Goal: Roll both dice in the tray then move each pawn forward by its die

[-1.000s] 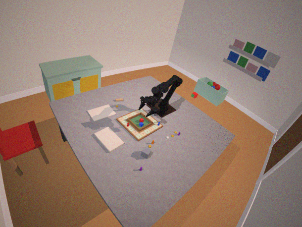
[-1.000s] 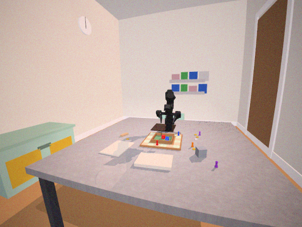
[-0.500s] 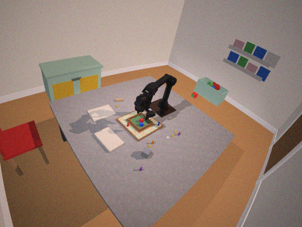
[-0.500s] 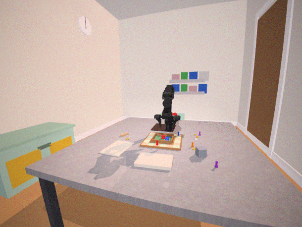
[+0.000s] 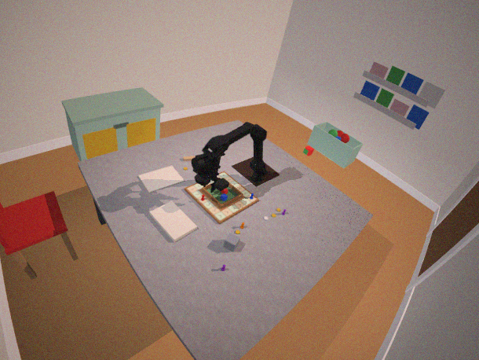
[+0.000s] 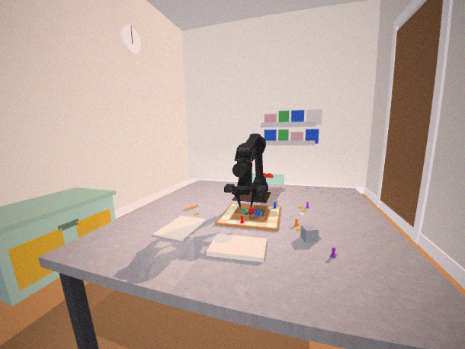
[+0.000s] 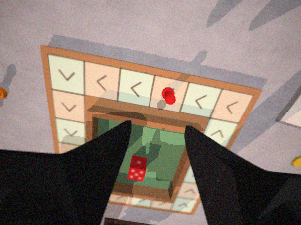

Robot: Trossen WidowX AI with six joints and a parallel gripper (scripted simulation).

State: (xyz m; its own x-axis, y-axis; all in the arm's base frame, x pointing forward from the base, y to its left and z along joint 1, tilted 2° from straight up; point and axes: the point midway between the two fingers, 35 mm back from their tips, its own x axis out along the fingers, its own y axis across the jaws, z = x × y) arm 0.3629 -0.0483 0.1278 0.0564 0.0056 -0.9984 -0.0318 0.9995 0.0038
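My gripper tip is 6 cm above the red pawn, 1 cm to the left of it and 1 cm short of it. Round my gripper tip: green tray (10 cm behind, 8 cm below, 2 cm to the left); then blue pawn (20 cm behind, 14 cm to the left, 6 cm below); then grey cube (27 cm to the left, 10 cm ahead, 6 cm below).
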